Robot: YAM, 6 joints.
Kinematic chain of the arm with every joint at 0, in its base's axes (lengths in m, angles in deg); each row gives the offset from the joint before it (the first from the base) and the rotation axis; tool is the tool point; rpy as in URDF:
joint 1: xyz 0 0 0.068 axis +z
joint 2: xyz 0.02 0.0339 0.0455 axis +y
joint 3: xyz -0.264 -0.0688 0 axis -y
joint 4: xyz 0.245 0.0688 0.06 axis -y
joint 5: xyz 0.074 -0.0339 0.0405 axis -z
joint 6: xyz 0.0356 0 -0.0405 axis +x
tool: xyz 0 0 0 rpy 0 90 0
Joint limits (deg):
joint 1: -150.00..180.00
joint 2: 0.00..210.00
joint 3: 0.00..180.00
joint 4: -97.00..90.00
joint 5: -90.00..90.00
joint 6: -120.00..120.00
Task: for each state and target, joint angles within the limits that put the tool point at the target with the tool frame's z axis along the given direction. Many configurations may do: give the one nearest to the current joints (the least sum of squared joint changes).
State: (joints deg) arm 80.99 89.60 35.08 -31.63 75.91 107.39
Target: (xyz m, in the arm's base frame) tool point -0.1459 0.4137 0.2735 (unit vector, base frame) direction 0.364 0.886 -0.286
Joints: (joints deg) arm 112.57 107.42 81.54 3.02 42.57 107.39
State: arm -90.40 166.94 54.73 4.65 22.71 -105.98
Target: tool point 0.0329 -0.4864 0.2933 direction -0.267 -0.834 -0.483
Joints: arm -84.70 117.76 104.33 -17.50 20.06 -105.98
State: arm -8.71 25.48 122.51 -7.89 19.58 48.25
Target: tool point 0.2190 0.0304 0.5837 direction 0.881 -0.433 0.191
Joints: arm 13.72 75.70 110.60 -20.67 39.02 48.25
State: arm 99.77 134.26 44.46 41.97 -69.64 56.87
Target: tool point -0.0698 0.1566 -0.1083 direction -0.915 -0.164 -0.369
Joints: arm 102.91 159.62 30.08 46.42 -68.18 56.87
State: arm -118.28 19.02 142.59 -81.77 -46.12 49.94
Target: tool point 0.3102 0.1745 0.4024 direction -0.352 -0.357 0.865
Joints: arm -149.88 0.63 117.80 -56.37 -7.60 49.94
